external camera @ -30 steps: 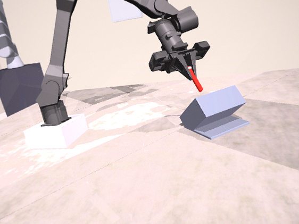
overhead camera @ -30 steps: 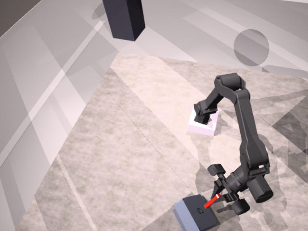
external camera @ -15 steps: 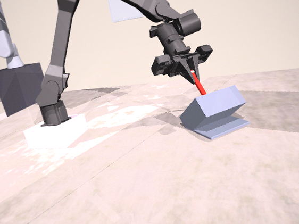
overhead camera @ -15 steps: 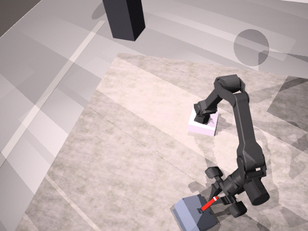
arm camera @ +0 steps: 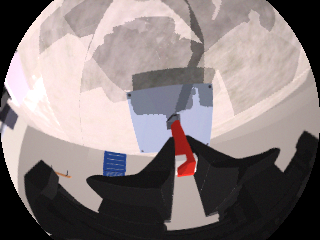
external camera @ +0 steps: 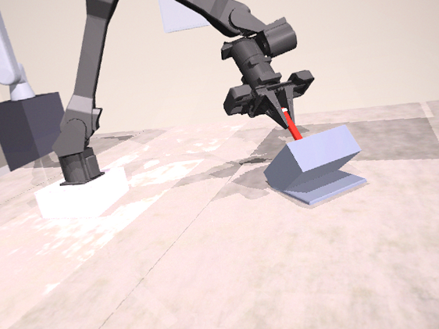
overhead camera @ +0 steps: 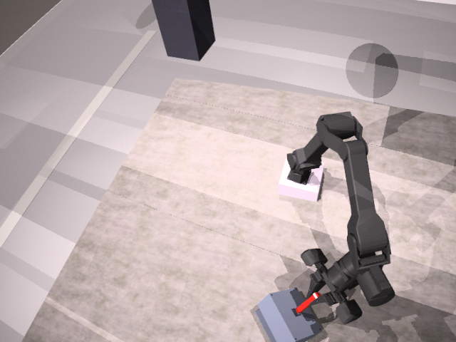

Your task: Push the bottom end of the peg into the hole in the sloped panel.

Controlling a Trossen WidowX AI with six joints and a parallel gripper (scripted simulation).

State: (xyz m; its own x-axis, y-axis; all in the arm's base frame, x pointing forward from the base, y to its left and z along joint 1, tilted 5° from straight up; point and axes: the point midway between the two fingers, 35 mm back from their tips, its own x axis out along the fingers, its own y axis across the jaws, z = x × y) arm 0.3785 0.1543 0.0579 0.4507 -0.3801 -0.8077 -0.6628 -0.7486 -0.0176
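The red peg is 10 mm behind my gripper tip, 10 mm to the left of it and 10 mm above it. Also, from my gripper tip: grey-blue sloped panel 40 mm ahead, 30 mm to the right, 60 mm below.
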